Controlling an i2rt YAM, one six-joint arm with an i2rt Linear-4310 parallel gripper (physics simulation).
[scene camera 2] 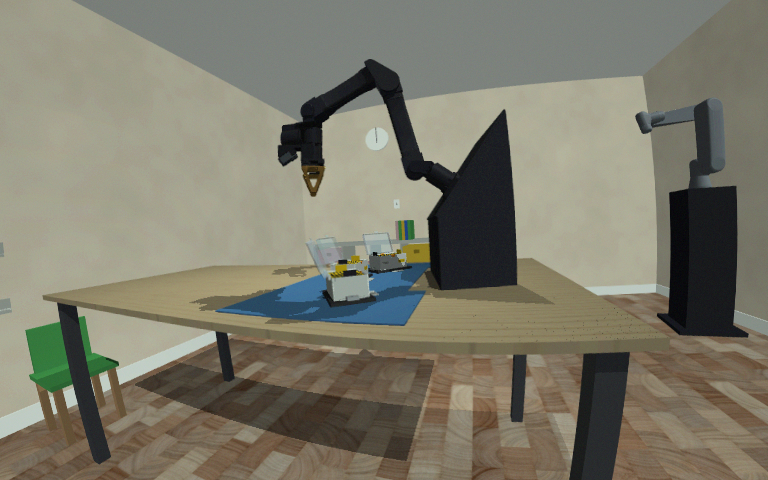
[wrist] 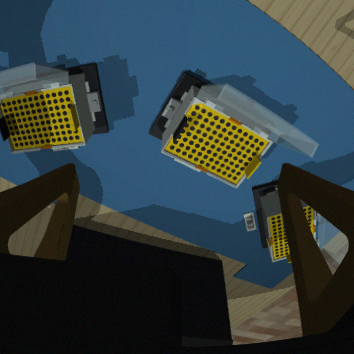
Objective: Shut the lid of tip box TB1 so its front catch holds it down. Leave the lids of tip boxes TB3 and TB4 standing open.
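Frame: origin at the arm's base, x ahead, y left, z up, level; centimetres.
Seen in the pictures: gripper, fingertip midpoint: (scene camera 2: pixel 313 194) (wrist: pixel 177 174); arm's base at its link origin: (scene camera 2: pixel 452 185).
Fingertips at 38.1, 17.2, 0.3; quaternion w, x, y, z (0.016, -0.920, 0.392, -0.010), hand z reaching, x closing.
Offsets run from my fingertips to a thing's top centre, as dx, dy, dz. "*": to the spot under its first point. Level surfaces: height alone.
Tip box TB1 @[-18.1, +8.1, -21.4] (scene camera 2: pixel 347 287) (wrist: pixel 42 117), with a yellow tip rack, stands at the near end of the mat in the scene view and at the left in the wrist view. Its clear lid (scene camera 2: pixel 318 259) (wrist: pixel 27 76) stands open; its label cannot be read. A second tip box @[-4.0, -10.9, -20.6] (wrist: pixel 218 143) is in the middle of the wrist view, its clear lid @[* +3.8, -8.7, -13.7] (wrist: pixel 272 122) open. A third tip box @[-7.0, -32.5, -21.4] (scene camera 2: pixel 386 261) (wrist: pixel 277 236) is farther off, its lid @[* +0.4, -36.7, -17.8] (scene camera 2: pixel 377 243) open, and partly hidden by a finger. Which is TB3 or TB4 cannot be told. My gripper (scene camera 2: pixel 313 194) (wrist: pixel 177 174) is open and empty, high above the boxes.
The boxes stand on a blue mat @[dz -28.0] (scene camera 2: pixel 387 314) (wrist: pixel 125 25) on the wooden table @[dz -28.3] (scene camera 2: pixel 498 325) (wrist: pixel 320 25). The black arm pedestal (scene camera 2: pixel 475 237) stands at the right of the mat in the scene view. A grey arm (scene camera 2: pixel 707 135) on a black stand is off the table.
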